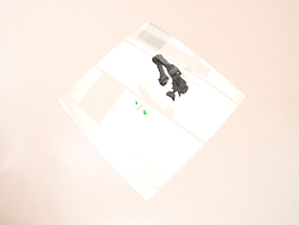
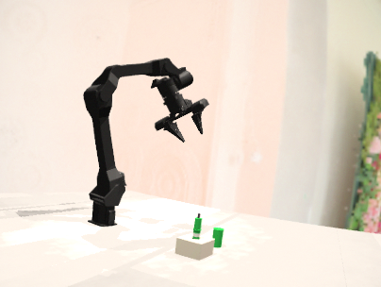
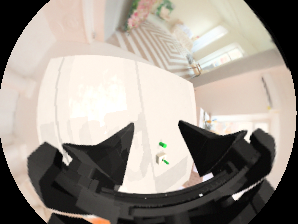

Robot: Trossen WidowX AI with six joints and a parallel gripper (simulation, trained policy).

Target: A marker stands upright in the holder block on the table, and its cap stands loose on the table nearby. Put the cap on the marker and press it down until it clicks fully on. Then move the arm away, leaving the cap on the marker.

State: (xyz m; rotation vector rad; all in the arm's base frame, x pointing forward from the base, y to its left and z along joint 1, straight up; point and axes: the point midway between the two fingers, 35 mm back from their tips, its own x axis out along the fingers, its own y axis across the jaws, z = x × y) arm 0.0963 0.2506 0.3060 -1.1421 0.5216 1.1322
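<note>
My gripper tip is now 250 mm above the green cap, 210 mm short of it and 180 mm to the left of it. The rest, counted from my gripper tip: green marker: 280 mm to the right, 200 mm below, 200 mm ahead; then pale holder block: 280 mm to the right, 260 mm below, 200 mm ahead.
</note>
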